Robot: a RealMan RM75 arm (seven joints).
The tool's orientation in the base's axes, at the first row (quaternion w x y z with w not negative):
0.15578, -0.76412, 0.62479, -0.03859
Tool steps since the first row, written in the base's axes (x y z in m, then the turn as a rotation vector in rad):
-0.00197, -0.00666, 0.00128, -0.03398, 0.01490, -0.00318
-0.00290, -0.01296, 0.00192, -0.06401, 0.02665, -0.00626
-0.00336, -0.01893, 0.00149, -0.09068, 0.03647, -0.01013
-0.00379, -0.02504, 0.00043, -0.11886, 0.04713, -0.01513
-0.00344, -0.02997, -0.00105, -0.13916, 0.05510, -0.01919
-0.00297, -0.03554, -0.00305, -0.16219, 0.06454, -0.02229
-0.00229, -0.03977, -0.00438, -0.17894, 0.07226, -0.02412
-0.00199, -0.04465, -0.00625, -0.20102, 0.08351, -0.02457
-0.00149, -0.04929, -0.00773, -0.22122, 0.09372, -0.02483
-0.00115, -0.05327, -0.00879, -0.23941, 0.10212, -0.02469
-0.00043, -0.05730, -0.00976, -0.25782, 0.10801, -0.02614
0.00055, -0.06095, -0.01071, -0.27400, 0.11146, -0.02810
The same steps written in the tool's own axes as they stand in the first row. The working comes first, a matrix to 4 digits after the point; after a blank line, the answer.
The tool's axes in the first row as the columns of a matrix, in the base's axes (used below as rounded here):
0.2163, -0.9428, 0.2536
-0.9669, -0.1707, 0.1898
-0.1357, -0.2863, -0.9485

0.00584, 0.00263, -0.00298, -0.02133, 0.03040, -0.00277
0.01164, 0.00440, -0.00502, -0.03876, 0.05759, -0.00524
0.01737, 0.00597, -0.00586, -0.05350, 0.08217, -0.00647
0.02333, 0.00772, -0.00612, -0.06923, 0.10835, -0.00685
0.02838, 0.00866, -0.00556, -0.08077, 0.12729, -0.00663
0.03414, 0.00974, -0.00461, -0.09446, 0.14828, -0.00774
0.03855, 0.01020, -0.00397, -0.10530, 0.16328, -0.00879
0.04359, 0.01129, -0.00305, -0.12089, 0.18230, -0.01182
0.04839, 0.01203, -0.00240, -0.13510, 0.19968, -0.01476
0.05245, 0.01269, -0.00206, -0.14717, 0.21535, -0.01791
0.05663, 0.01298, -0.00173, -0.15665, 0.23212, -0.02009
0.06050, 0.01295, -0.00127, -0.16322, 0.24735, -0.02168

